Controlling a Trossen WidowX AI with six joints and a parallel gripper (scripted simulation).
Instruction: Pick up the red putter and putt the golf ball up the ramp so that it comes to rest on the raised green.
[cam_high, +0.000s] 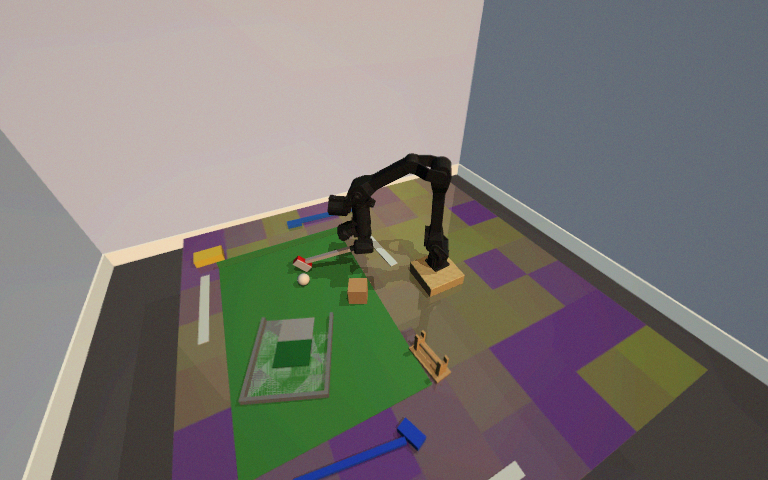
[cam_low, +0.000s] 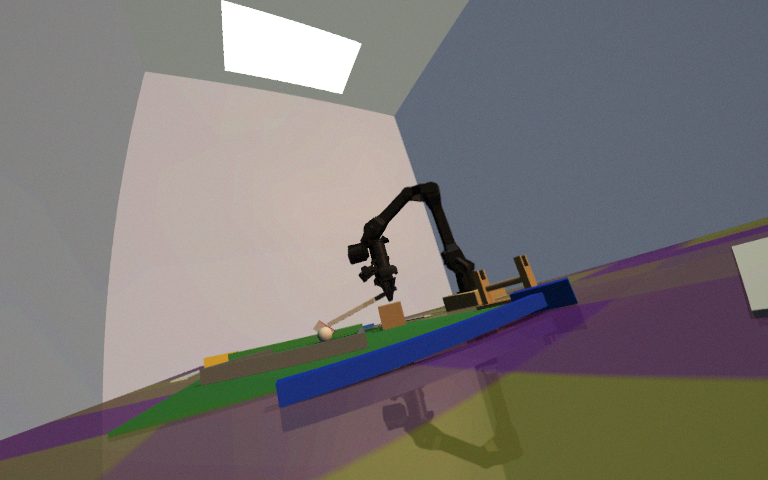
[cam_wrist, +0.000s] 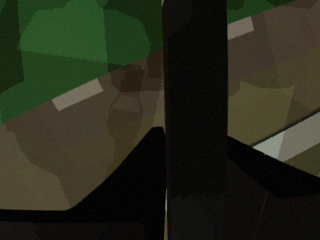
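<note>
Right now my gripper tip is 120 mm to the right of the tan block, 90 mm short of it and 40 mm above it. Also, from my gripper tip: red putter (110 mm ahead, 50 mm to the right, 10 mm below); then green mat (270 mm ahead, 100 mm to the left, 80 mm below); then white golf ball (230 mm ahead, 50 mm below, 30 mm to the right).
</note>
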